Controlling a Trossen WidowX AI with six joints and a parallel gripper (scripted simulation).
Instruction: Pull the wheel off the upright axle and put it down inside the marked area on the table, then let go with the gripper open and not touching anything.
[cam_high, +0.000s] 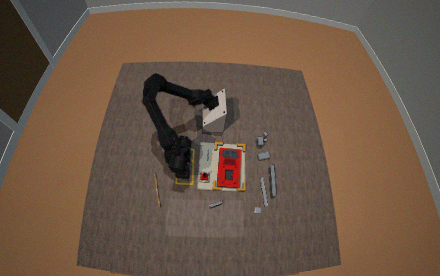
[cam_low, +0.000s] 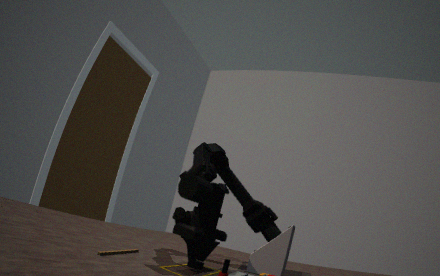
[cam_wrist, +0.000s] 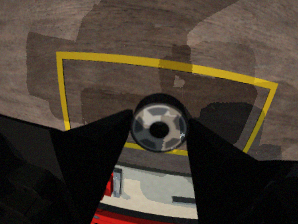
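Now: gripper tip right at the grey wheel.
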